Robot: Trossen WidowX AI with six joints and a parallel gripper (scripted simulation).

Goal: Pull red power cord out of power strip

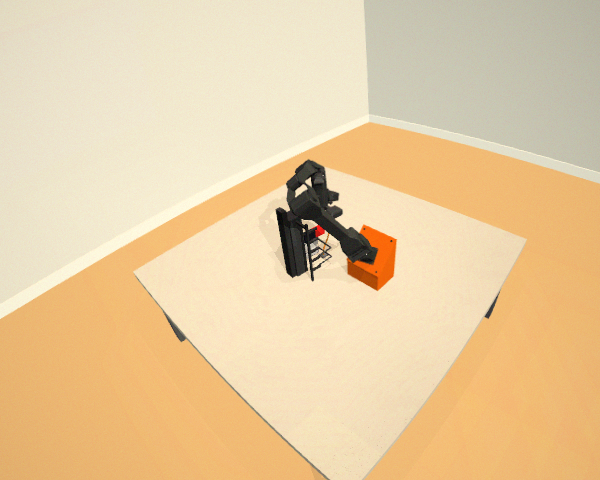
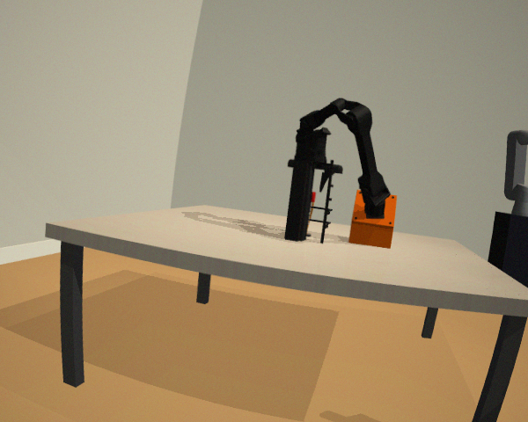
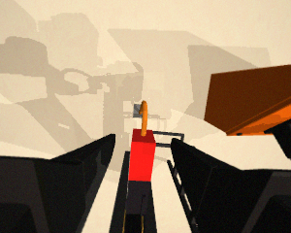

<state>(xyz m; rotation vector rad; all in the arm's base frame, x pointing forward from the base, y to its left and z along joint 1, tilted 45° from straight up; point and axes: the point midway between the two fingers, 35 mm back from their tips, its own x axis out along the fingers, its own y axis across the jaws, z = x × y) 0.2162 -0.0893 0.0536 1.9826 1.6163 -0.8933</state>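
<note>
Now: the red plug 1 cm ahead of my gripper tip, 5 cm to the left of it and 1 cm below it.
</note>
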